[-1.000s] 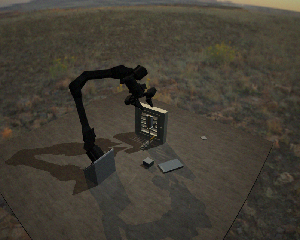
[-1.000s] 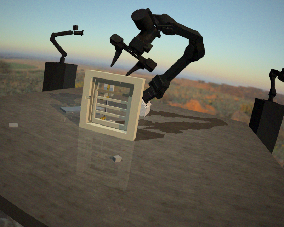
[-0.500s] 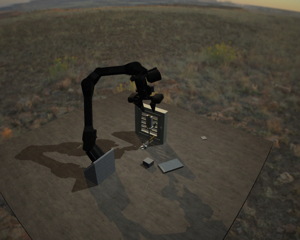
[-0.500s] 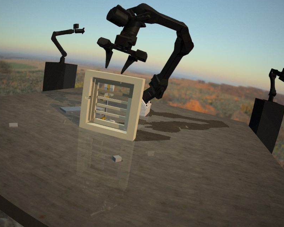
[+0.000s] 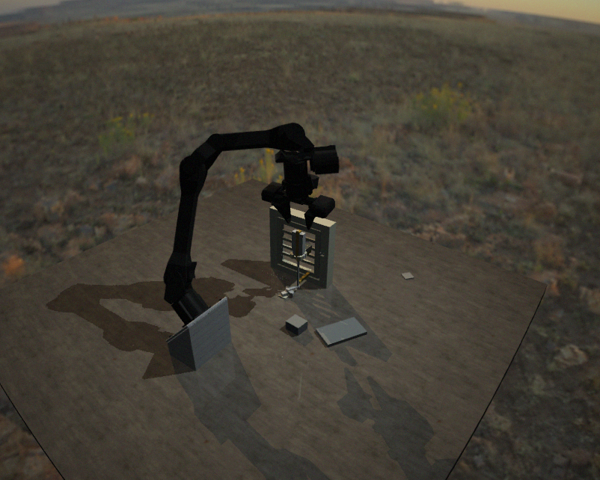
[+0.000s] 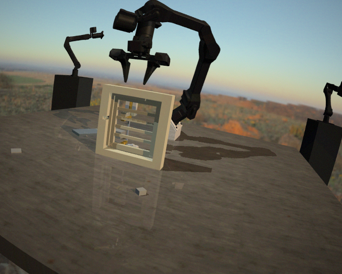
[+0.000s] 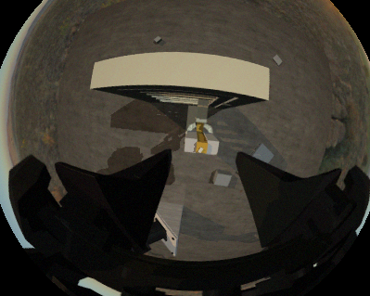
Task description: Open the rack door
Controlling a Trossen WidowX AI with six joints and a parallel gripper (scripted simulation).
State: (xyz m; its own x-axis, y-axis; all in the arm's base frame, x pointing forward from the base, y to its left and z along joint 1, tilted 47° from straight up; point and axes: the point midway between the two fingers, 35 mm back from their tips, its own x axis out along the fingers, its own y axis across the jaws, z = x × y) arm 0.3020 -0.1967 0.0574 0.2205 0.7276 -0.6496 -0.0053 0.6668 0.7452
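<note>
The handle is 90 mm below my gripper tip. The rest, counted from my gripper tip: flat grey plate 210 mm below, 190 mm to the right, 100 mm behind; small tile 250 mm to the right, 240 mm ahead, 210 mm below; small pale cube 260 mm ahead, 210 mm below, 130 mm to the left.
</note>
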